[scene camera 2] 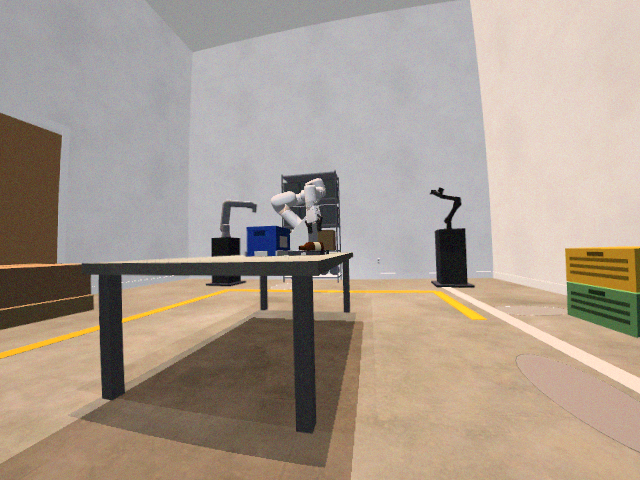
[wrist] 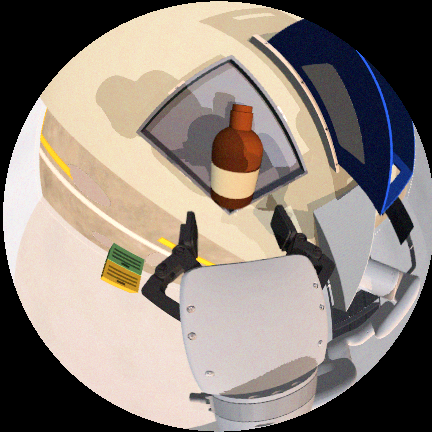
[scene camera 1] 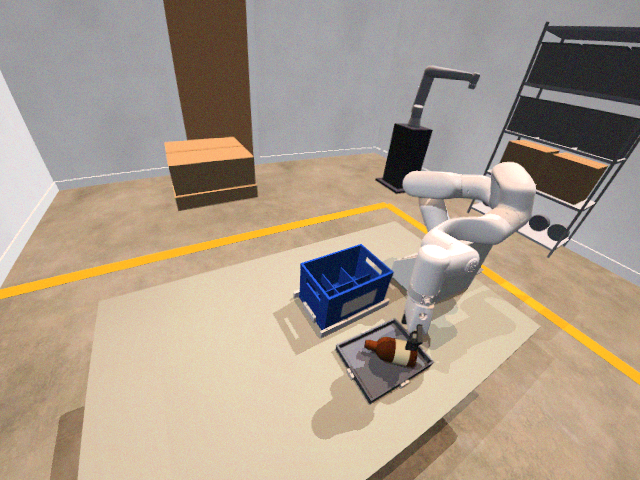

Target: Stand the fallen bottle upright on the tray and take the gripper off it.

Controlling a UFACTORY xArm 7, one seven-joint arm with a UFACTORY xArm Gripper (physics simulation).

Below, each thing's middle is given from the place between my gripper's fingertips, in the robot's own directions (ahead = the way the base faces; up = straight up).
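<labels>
Grey tray (scene camera 1: 377,375): 140 mm below my hand, 30 mm to the right of it, 30 mm ahead of it. My hand: 100 mm above the brown bottle (scene camera 1: 388,349), 20 mm to the left of it, 10 mm short of it.
</labels>
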